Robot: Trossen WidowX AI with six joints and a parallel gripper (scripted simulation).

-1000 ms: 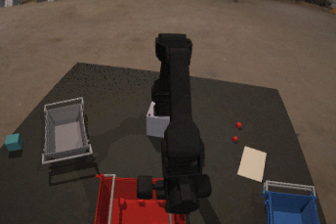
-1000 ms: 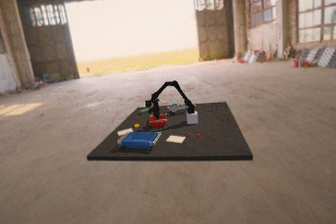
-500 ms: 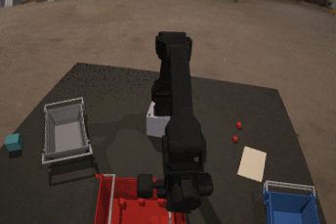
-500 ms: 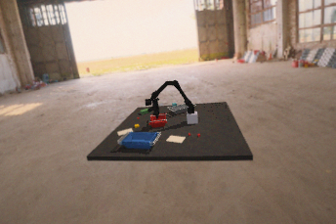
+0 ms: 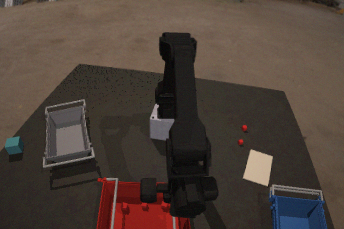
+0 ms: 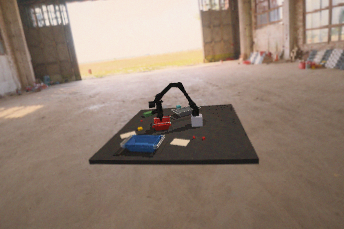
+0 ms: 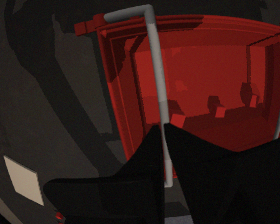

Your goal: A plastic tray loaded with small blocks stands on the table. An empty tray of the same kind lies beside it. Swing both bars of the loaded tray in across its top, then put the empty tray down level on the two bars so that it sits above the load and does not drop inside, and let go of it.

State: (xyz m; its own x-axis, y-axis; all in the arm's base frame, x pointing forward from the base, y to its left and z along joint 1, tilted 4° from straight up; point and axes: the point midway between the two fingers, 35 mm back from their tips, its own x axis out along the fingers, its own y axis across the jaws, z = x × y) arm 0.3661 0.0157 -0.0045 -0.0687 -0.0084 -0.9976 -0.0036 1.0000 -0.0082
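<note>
Now: gripper tip 30 cm past the grey tray, 41 cm to the left of it and 5 cm above it. The rest, counted from my gripper tip: yellow object (24 cm ahead, 7 cm to the right, 8 cm below); then green block (19 cm ahead, 52 cm to the right, 7 cm below); then teal cube (22 cm behind, 64 cm to the right, 7 cm below).
</note>
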